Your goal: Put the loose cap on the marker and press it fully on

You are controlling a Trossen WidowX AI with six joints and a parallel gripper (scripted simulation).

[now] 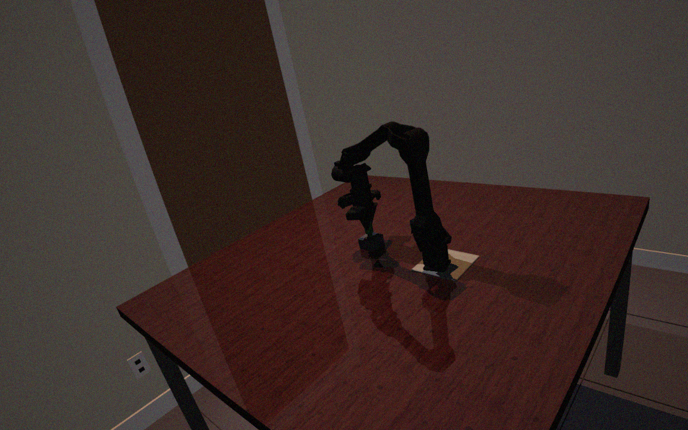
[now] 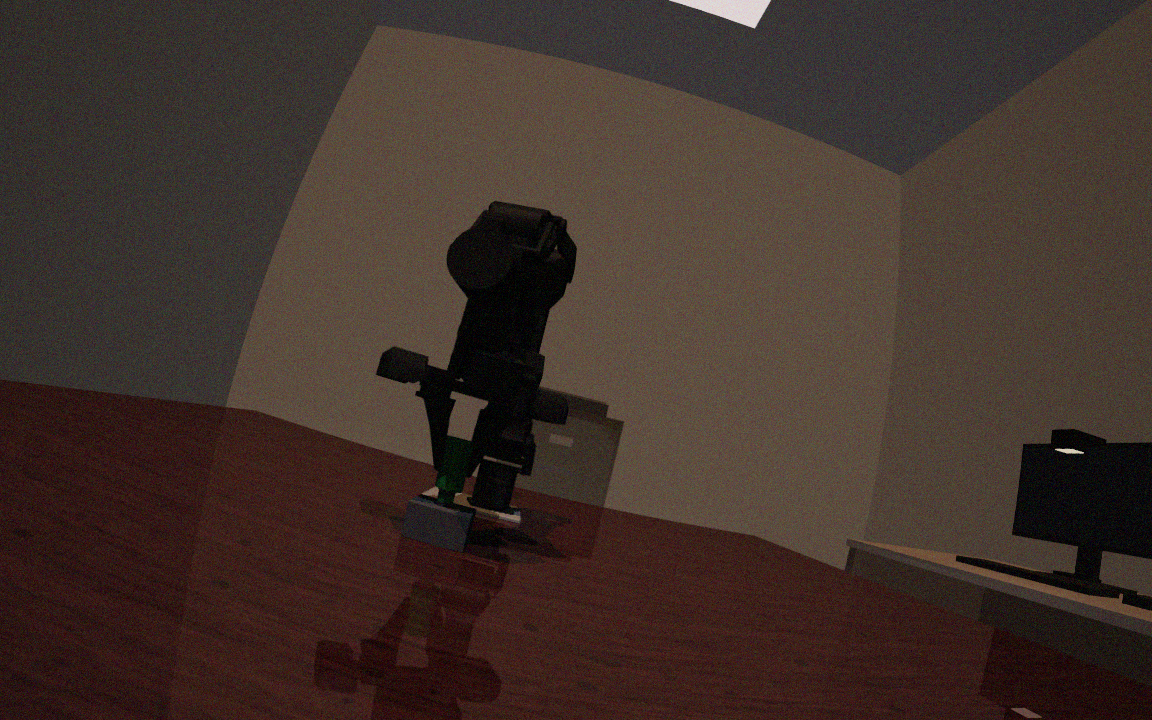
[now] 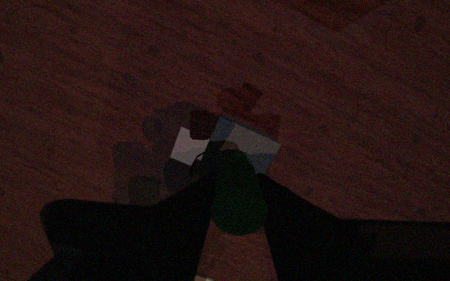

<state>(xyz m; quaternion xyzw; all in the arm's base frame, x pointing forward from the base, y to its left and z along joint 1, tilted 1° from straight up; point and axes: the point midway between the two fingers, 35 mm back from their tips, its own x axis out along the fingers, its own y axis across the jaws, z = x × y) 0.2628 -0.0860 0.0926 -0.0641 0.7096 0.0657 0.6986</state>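
Right now the green cap is 10 mm above my gripper tip. Round my gripper tip: grey holder block: 50 mm below.
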